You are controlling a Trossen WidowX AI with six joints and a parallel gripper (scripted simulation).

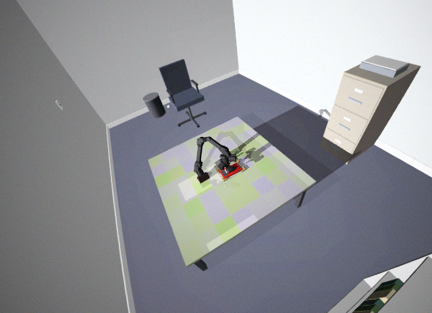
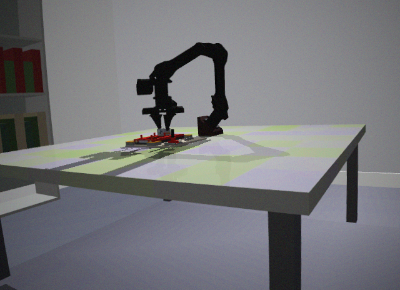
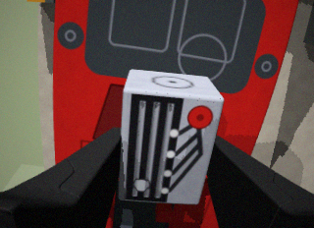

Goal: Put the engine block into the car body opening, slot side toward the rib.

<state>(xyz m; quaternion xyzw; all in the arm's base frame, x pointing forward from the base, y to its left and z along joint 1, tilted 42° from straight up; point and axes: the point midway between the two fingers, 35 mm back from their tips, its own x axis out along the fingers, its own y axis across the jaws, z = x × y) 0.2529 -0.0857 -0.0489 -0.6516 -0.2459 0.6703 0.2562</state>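
My gripper tip is 120 mm to the right of the short black post, 110 mm short of it and 10 mm above it. Round my gripper tip: grey engine block: 10 mm below.
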